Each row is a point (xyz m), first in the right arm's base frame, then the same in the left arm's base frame.
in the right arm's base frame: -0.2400 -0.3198 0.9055
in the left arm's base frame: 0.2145 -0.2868 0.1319
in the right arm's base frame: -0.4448 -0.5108 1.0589
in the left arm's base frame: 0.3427 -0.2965 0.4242
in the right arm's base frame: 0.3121 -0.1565 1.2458
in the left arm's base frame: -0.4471 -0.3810 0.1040
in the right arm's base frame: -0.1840 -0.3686 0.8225
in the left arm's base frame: 0.2099 -0.1853 0.0864
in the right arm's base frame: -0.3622 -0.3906 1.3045
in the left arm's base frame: 0.1414 -0.4850 0.4987
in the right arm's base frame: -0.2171 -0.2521 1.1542
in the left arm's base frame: 0.0698 -0.4590 0.2599
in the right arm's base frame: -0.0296 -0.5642 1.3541
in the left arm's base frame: -0.1538 -0.2523 0.5423
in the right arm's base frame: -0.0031 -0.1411 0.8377
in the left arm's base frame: 0.0192 -0.3000 -0.1012
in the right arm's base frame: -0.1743 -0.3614 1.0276
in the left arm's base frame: 0.1041 -0.2934 0.2254
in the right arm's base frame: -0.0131 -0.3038 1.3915
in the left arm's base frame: -0.2147 -0.4655 0.3999
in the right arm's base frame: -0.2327 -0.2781 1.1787
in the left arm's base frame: 0.0748 -0.4576 0.2986
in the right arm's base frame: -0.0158 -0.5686 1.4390
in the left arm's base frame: -0.2054 -0.2877 0.6015
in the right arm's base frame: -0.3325 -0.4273 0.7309
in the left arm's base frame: 0.3896 -0.1486 0.1031
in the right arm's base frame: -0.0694 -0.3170 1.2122
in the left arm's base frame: -0.0796 -0.3837 0.2973
